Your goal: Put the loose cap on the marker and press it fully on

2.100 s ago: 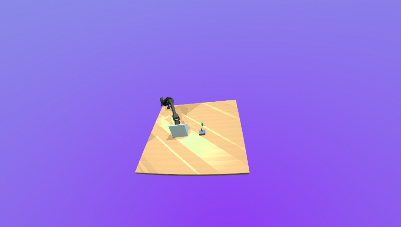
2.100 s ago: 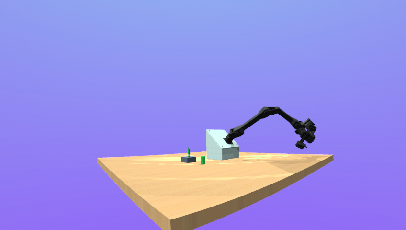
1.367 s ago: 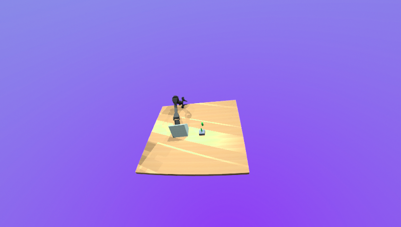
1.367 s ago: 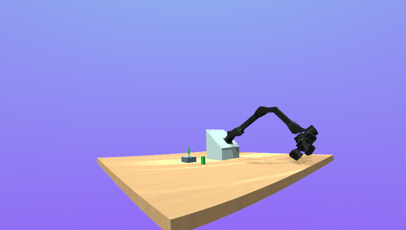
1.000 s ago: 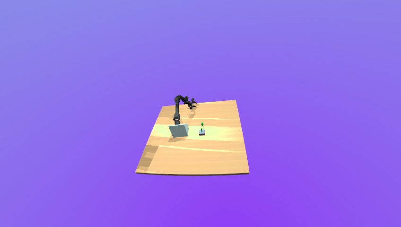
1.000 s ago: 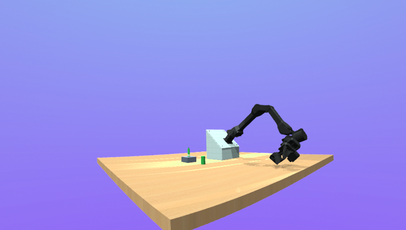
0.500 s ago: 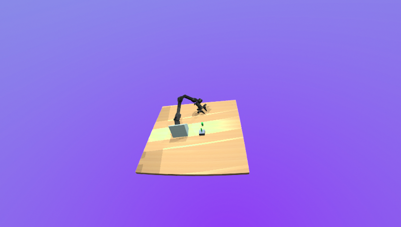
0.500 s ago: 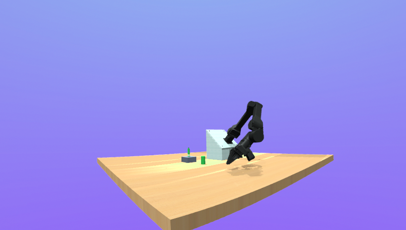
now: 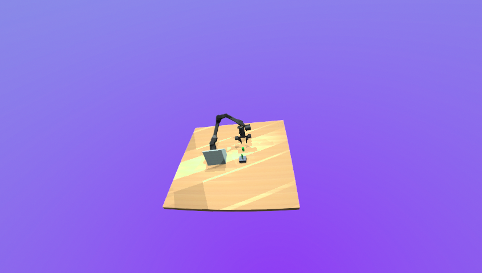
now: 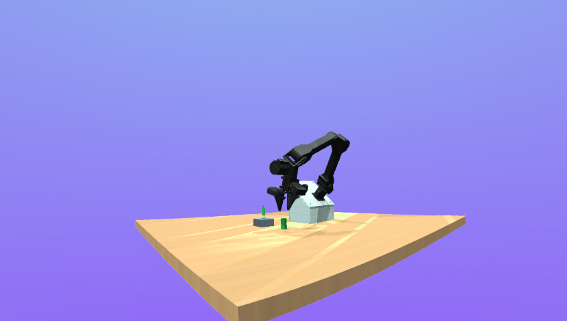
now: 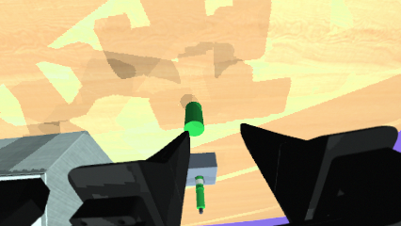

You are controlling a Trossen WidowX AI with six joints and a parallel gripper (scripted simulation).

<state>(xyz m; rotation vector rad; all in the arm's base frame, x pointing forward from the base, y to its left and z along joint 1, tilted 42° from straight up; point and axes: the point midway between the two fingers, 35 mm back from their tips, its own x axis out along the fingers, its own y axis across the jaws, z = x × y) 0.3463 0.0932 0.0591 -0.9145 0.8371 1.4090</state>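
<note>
The green cap is 6 cm below my gripper tip, 3 cm to the right of it and 2 cm behind it.
</note>
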